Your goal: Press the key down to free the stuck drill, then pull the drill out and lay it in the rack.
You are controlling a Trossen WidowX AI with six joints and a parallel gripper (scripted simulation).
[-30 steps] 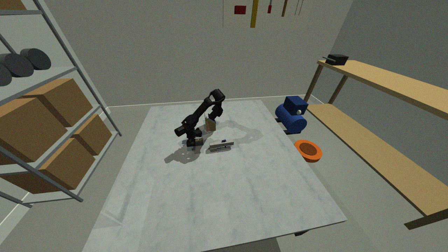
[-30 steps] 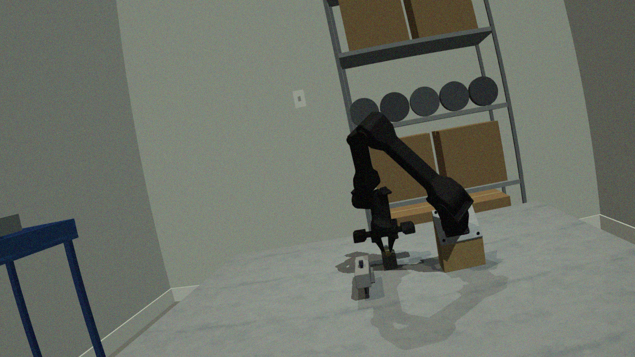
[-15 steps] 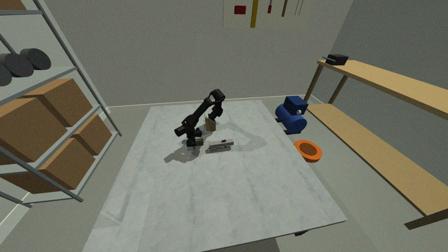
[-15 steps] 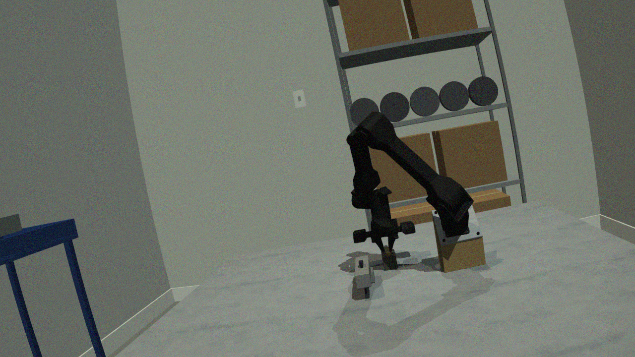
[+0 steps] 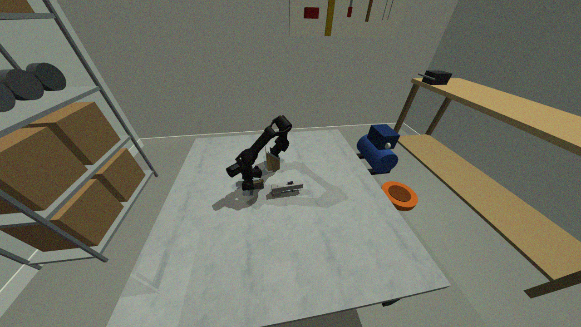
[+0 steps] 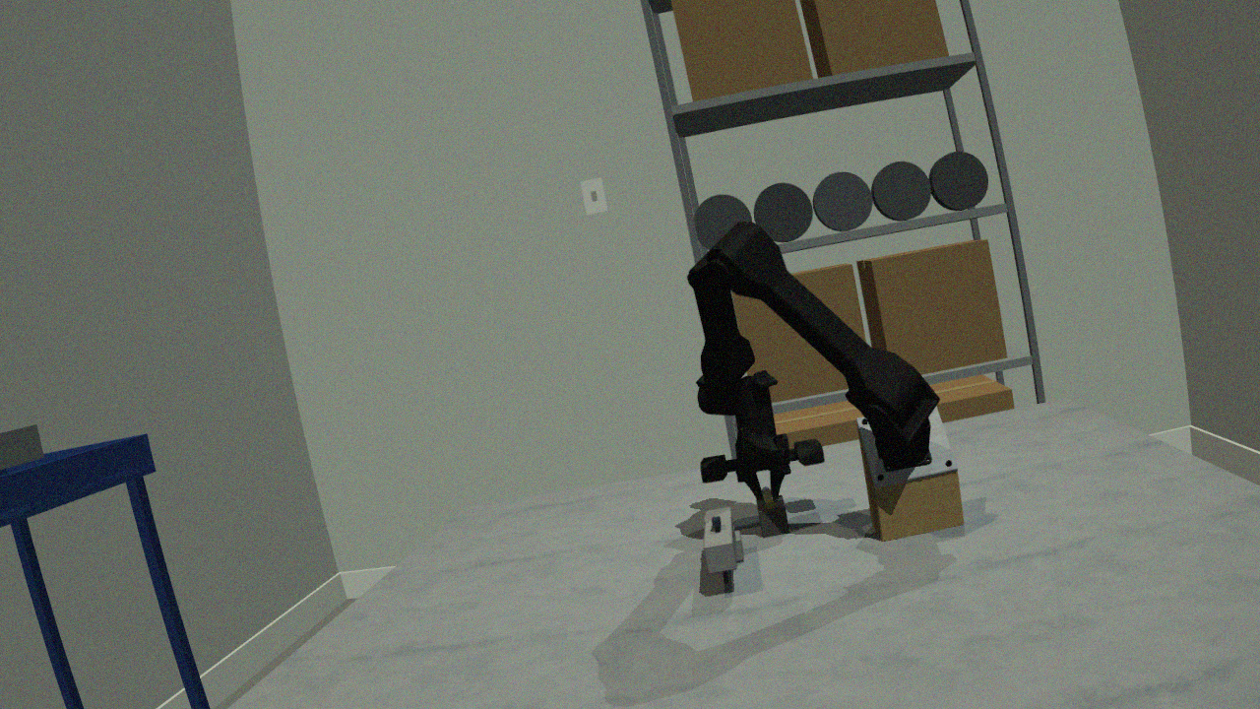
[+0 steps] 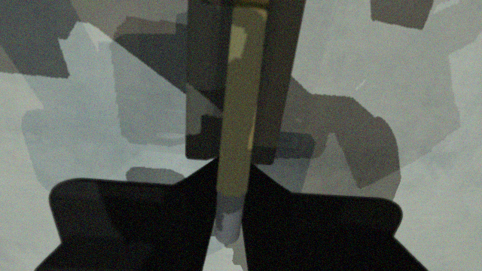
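The drill is 40 mm to the left of my gripper tip and 40 mm above it. From my gripper tip the other things lie so: rack: 50 mm to the left, 10 mm above; then black key: 250 mm to the left, 70 mm ahead, 40 mm above; then grey fixture block: 220 mm to the left, 70 mm ahead, 30 mm above.
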